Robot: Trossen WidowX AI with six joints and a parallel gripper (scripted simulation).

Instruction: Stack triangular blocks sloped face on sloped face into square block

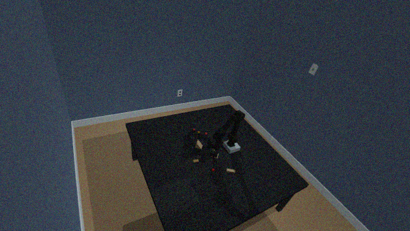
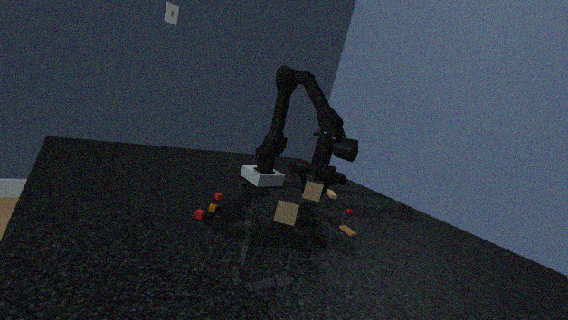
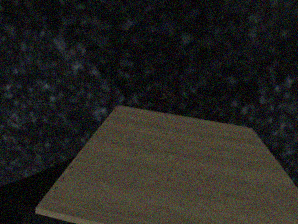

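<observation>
The tan triangular block lies 10 mm above my gripper tip. The rest, counted from my gripper tip: orange cube 30 mm behind, 340 mm to the right, 30 mm below; then red cube 80 mm ahead, 130 mm to the left, 30 mm below; then thin tan piece 180 mm ahead, 10 mm to the right, 30 mm below.
</observation>
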